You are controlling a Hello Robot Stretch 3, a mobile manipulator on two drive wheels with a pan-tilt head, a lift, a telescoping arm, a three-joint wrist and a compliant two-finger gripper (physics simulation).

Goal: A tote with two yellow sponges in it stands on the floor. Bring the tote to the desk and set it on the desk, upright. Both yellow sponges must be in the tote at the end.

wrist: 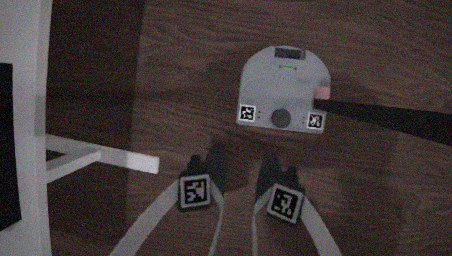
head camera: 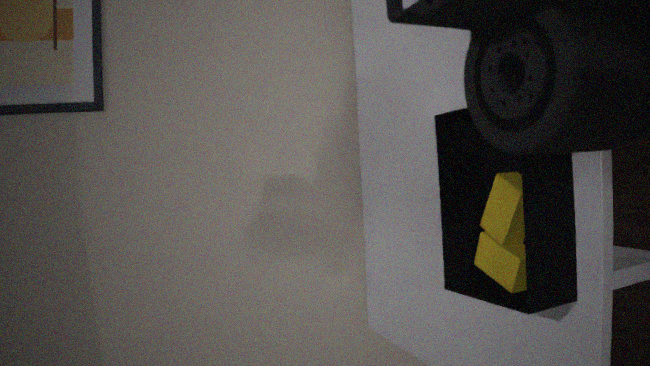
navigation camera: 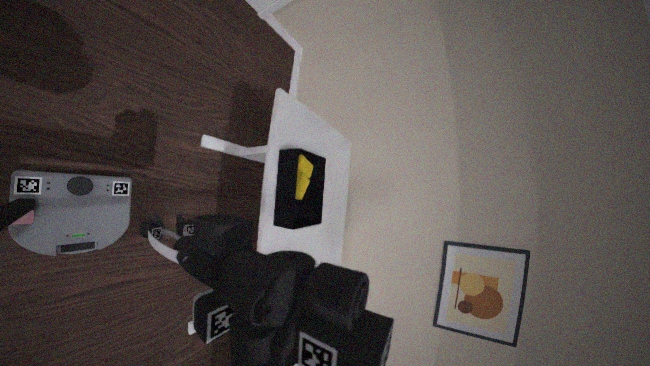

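Seen in the pictures: gripper, fingertip midpoint: [navigation camera: 164, 224]; robot's base, link origin: [navigation camera: 81, 184].
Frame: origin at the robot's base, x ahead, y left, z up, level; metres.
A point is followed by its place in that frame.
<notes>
The black tote [head camera: 550, 225] @(x 0.085, y -0.539, z 0.773 m) [navigation camera: 285, 200] @(x 0.006, y -0.538, z 0.775 m) stands upright on the white desk [head camera: 400, 200] @(x 0.056, y -1.045, z 0.720 m) [navigation camera: 335, 200] @(x -0.009, y -1.065, z 0.720 m). The tote's edge [wrist: 6, 150] also shows at the far left of the wrist view. One yellow sponge [head camera: 502, 205] [navigation camera: 305, 164] and a second yellow sponge [head camera: 500, 262] [navigation camera: 301, 190] lie in the tote, touching or close together. My gripper [navigation camera: 169, 231] @(x -0.023, y -0.123, z 0.863 m) [wrist: 242, 166] @(x -0.023, y -0.123, z 0.863 m) is partly open, with its fingers apart and nothing between them. It is beside the desk, above the floor, away from the tote. Its fingers do not show in the head view, where a dark wrist part hides one end of the tote.
My grey base [navigation camera: 75, 215] @(x -0.111, y 0.009, z 0.160 m) [wrist: 285, 90] stands on the dark wood floor in front of the desk. A white desk leg [navigation camera: 225, 147] [wrist: 130, 161] sticks out near the gripper. A framed picture [navigation camera: 480, 295] @(x -0.498, y -1.253, z 1.604 m) hangs on the wall behind the desk.
</notes>
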